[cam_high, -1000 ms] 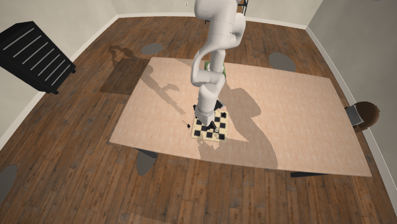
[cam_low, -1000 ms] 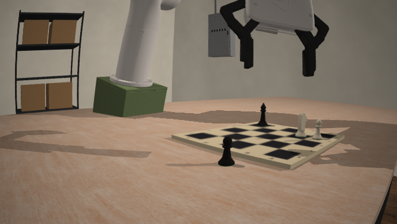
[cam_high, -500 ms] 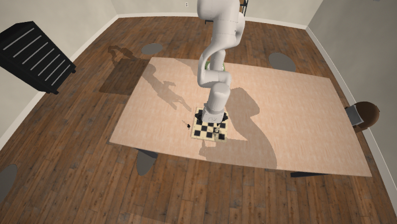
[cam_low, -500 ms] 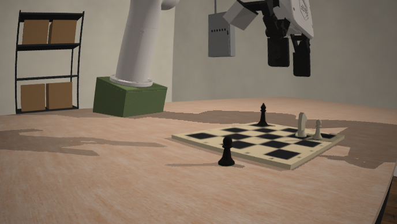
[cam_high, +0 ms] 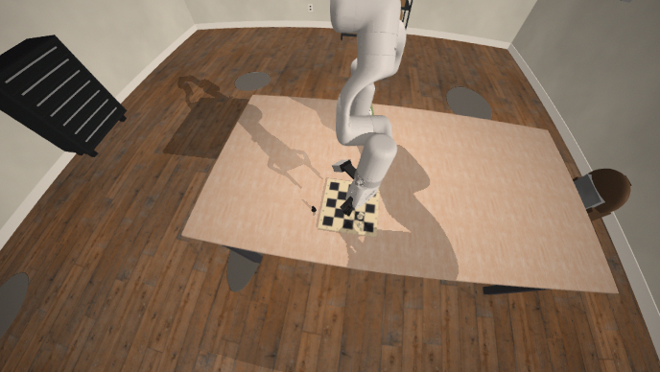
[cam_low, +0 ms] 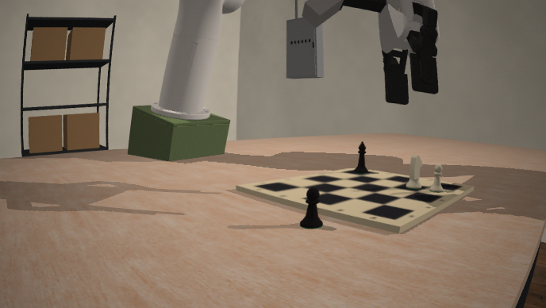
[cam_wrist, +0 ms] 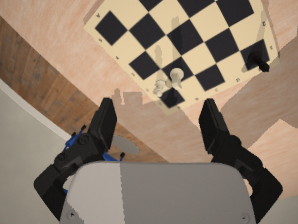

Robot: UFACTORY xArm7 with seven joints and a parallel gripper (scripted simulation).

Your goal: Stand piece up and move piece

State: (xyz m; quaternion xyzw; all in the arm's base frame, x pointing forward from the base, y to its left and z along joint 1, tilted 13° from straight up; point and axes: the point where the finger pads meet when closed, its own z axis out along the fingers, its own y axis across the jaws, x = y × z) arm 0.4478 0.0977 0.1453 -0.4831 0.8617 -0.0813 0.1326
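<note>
Now: the white knight 100 mm below my hand, 20 mm to the left of it and 10 mm behind it. From my hand the other things lie so: chessboard: 120 mm below, 40 mm behind, 20 mm to the right; then white pawn: 100 mm below, 30 mm to the left, 30 mm ahead; then black bishop: 130 mm behind, 90 mm below, 40 mm to the left.
</note>
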